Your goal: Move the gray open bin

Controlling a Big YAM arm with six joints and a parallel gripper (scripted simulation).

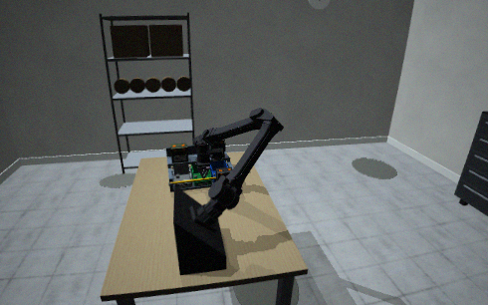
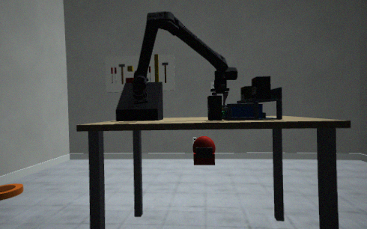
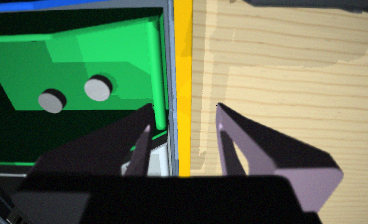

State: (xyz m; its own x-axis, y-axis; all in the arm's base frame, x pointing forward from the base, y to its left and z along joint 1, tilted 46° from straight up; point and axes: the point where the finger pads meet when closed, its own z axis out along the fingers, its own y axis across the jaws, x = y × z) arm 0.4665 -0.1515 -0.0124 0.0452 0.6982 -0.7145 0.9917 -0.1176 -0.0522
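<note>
Right now the yellow strip is 3 cm below my hand. The rest, counted from my hand: black box: 11 cm to the right, 5 cm behind, 2 cm below; then green bin: 10 cm ahead, 4 cm below; then gray bin: 11 cm to the left, 11 cm ahead, 4 cm below.
</note>
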